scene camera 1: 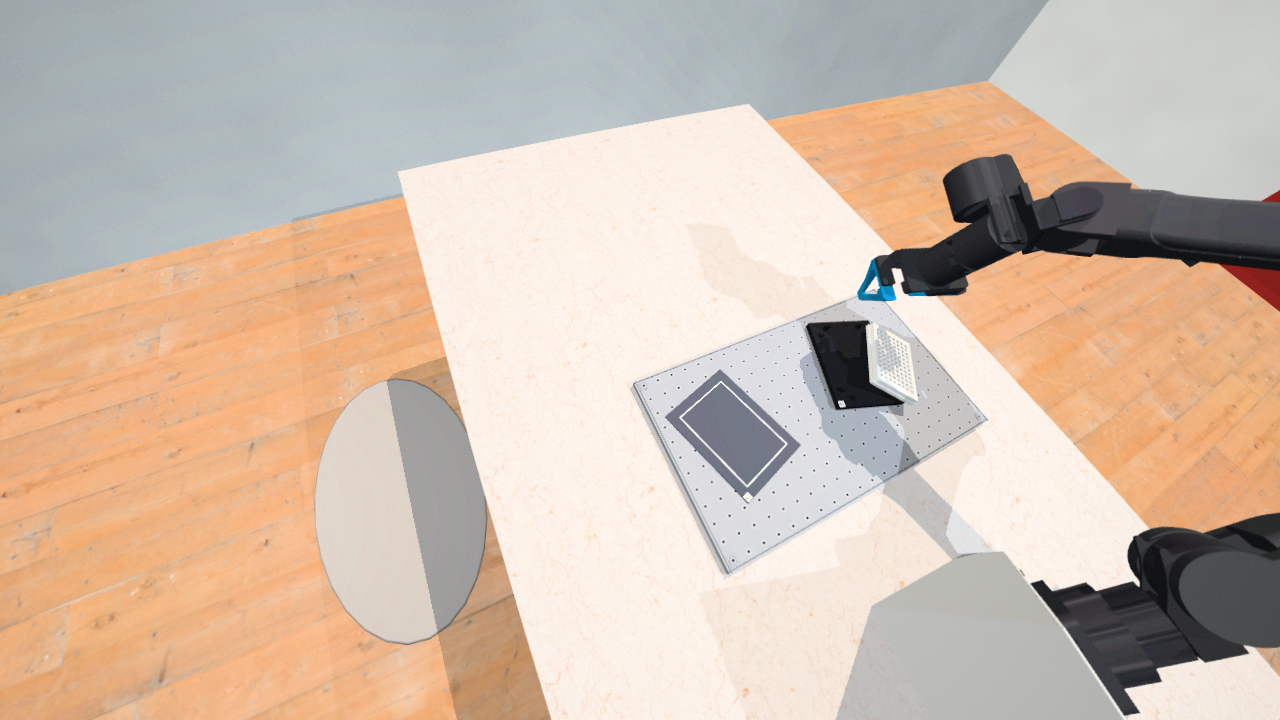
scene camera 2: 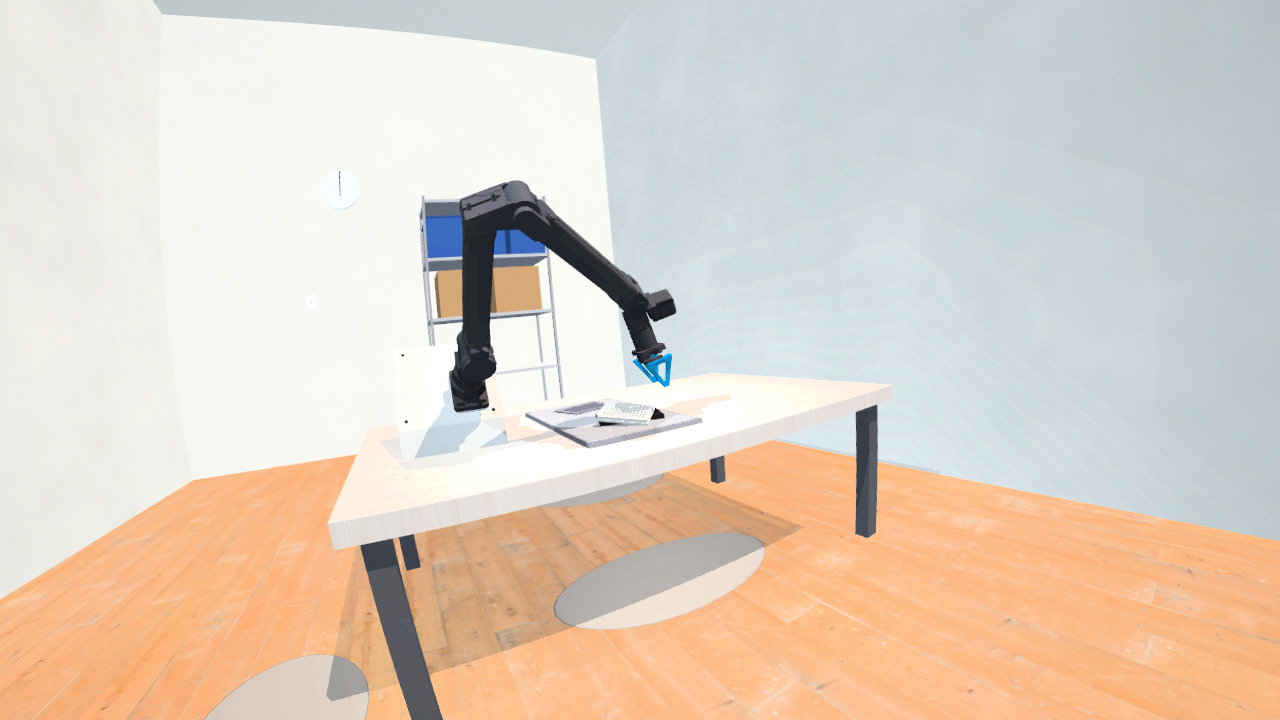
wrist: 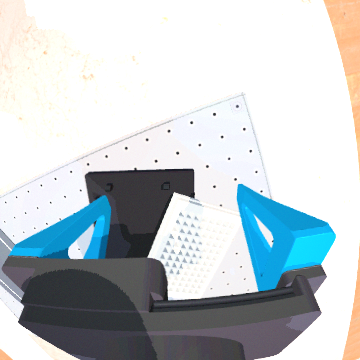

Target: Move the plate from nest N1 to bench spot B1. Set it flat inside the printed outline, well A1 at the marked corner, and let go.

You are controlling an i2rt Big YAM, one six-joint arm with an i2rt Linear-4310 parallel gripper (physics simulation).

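Where they show: gripper, fingertip midpoint: point(scene camera 1: 883, 294) point(scene camera 2: 661, 384) point(wrist: 171, 196); arm's base at its link origin: point(scene camera 1: 1067, 641) point(scene camera 2: 468, 390).
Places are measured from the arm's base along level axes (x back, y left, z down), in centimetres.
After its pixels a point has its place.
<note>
The white well plate point(scene camera 1: 895, 362) {x -35.9, y -12.7, z 9.2 cm} point(scene camera 2: 626, 411) {x -36.3, y -12.6, z 9.2 cm} point(wrist: 195, 255) {x -36.0, y -13.0, z 9.4 cm} sits tilted and askew at the right side of the black nest point(scene camera 1: 836, 358) {x -40.4, y -4.5, z 10.9 cm} point(wrist: 135, 220) {x -41.4, y -7.4, z 10.9 cm}, partly on it and partly over the perforated board. The dark pad of bench spot B1 point(scene camera 1: 733, 434) {x -34.8, y 18.4, z 11.9 cm} lies on the board's left part, with its white outline point(scene camera 1: 713, 452) {x -33.4, y 22.6, z 11.9 cm} bare and a white corner mark point(scene camera 1: 747, 497) {x -25.9, y 20.8, z 11.9 cm} at its lower corner. My gripper point(scene camera 1: 895, 297) {x -46.0, y -13.7, z 3.6 cm} point(scene camera 2: 660, 380) {x -46.0, y -13.7, z 3.6 cm} point(wrist: 171, 196) {x -46.0, y -13.7, z 3.6 cm} is open and empty, above the board near the nest's far end. The plate's near end is hidden by the gripper body in the wrist view. Well A1 cannot be made out.
The perforated board point(scene camera 1: 769, 528) {x -21.1, y 19.8, z 12.1 cm} point(wrist: 220, 130) {x -48.4, y -19.2, z 12.1 cm} lies on the pale table point(scene camera 1: 554, 295) {x -69.3, y 36.8, z 13.4 cm} point(scene camera 2: 787, 394) {x -90.0, y -12.4, z 13.4 cm}. A grey panel point(scene camera 1: 966, 626) {x -6.5, y 11.1, z -1.7 cm} stands near the arm's base. A shelf unit with blue and brown boxes stands behind the arm in the second scene view.
</note>
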